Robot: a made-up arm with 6 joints.
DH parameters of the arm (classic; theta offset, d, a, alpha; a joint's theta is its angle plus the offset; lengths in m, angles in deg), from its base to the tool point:
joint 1: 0 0.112 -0.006 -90
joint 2: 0 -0.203 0.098 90
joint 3: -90 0.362 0.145 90
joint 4: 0 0.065 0.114 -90
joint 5: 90 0.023 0.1 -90
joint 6: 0 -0.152 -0.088 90
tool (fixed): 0 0.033 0 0
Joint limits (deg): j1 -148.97..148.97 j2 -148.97..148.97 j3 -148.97..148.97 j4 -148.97..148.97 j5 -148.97..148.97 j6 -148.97..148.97
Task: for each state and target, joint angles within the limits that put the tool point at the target. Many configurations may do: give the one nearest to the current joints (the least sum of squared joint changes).
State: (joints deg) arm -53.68 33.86 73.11 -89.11 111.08 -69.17
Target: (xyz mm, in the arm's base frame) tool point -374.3 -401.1 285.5
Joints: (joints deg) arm -97.99 47.90 64.17 -122.18 148.97 -106.43
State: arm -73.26 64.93 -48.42 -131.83 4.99 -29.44
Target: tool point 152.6 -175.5 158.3
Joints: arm -29.23 57.84 -47.57 -146.74 -17.65 -31.93
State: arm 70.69 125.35 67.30 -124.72 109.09 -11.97
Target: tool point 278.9 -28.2 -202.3
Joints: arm 43.69 106.93 51.34 -127.68 98.03 -12.07
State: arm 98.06 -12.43 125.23 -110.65 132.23 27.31
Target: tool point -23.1 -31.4 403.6
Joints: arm 88.13 -31.95 148.97 -109.24 90.33 29.44
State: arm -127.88 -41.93 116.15 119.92 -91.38 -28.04
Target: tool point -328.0 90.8 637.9
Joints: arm -116.56 -25.54 123.90 119.38 -98.06 -28.39
